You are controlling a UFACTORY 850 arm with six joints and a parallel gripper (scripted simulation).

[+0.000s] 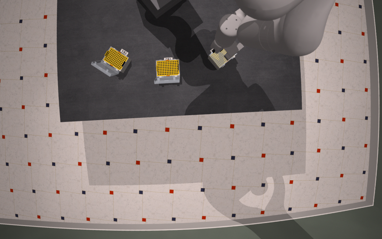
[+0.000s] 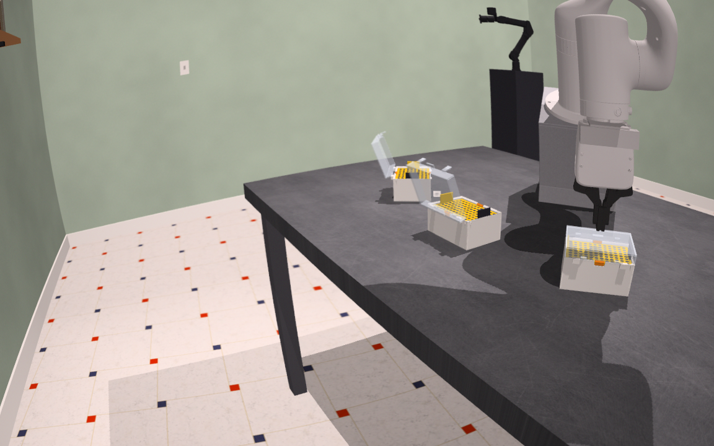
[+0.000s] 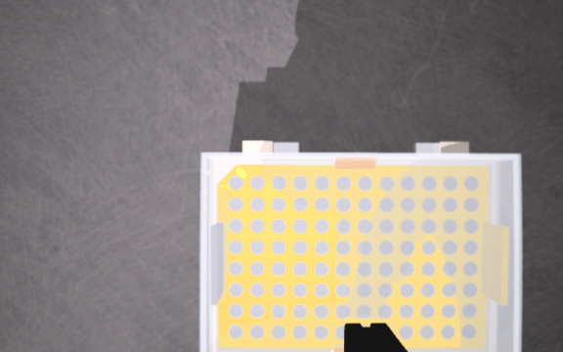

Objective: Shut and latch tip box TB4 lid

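The clear lid lies 2 cm ahead of my hand, 2 cm to the left of it and 4 cm below it. From my hand the other things lie so: tip box (2 cm ahead, 2 cm to the left, 5 cm below); then label (2 cm behind, 2 cm to the right, 10 cm below).
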